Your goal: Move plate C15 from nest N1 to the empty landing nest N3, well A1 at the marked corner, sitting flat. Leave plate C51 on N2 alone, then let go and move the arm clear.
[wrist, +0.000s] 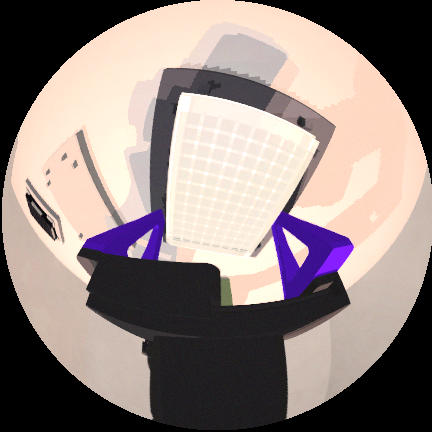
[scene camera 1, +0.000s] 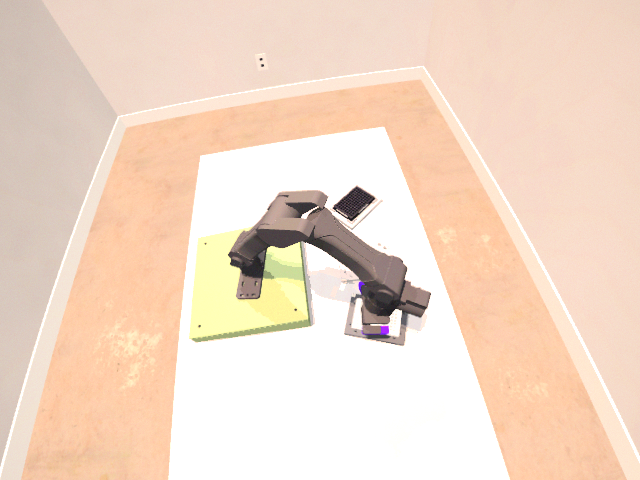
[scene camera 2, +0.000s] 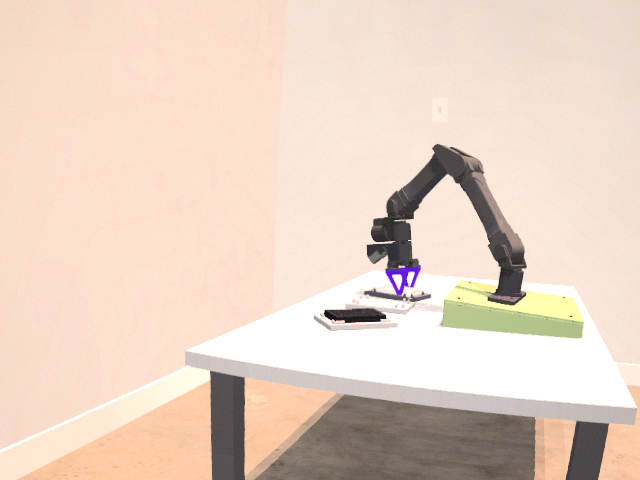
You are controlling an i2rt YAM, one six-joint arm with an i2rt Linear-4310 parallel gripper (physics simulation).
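A white plate with a grid of wells [scene camera 1: 356,317] [scene camera 2: 386,291] [wrist: 235,175] lies on a dark nest [scene camera 1: 398,340] [scene camera 2: 423,297] [wrist: 161,145]. My gripper [scene camera 1: 373,308] [scene camera 2: 403,289] [wrist: 217,214] is open, pointing down, with its purple fingers on either side of this plate, tips close to plate height. A black plate [scene camera 1: 354,203] [scene camera 2: 355,315] [wrist: 41,215] sits on a white nest [scene camera 2: 356,326]. Between these two is an empty pale nest [scene camera 2: 379,307] [wrist: 75,185] with small corner posts, partly hidden by the arm in scene camera 1. Plate labels and the marked corner are unreadable.
The arm stands on a yellow-green block [scene camera 1: 222,310] [scene camera 2: 496,320] on the white table [scene camera 1: 310,403] [scene camera 2: 413,361]. The forearm reaches over the area of the pale middle nest. The table's long edge runs beyond the nests.
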